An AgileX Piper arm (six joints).
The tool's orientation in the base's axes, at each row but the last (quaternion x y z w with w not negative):
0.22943 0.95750 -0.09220 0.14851
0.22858 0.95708 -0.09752 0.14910
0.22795 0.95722 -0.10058 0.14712
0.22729 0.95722 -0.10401 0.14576
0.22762 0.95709 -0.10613 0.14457
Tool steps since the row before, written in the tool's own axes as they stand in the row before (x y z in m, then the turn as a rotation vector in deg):
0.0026 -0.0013 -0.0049 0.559 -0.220 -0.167
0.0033 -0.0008 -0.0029 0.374 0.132 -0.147
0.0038 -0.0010 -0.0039 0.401 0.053 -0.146
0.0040 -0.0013 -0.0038 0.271 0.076 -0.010
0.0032 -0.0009 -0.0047 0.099 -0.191 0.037
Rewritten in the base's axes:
-0.0040 0.0011 0.0039 -0.619 0.078 -0.002
-0.0039 0.0014 0.0017 -0.292 0.306 -0.001
-0.0046 0.0017 0.0025 -0.352 0.247 -0.001
-0.0049 0.0015 0.0024 -0.198 0.179 -0.089
-0.0042 0.0018 0.0035 -0.165 -0.137 -0.041

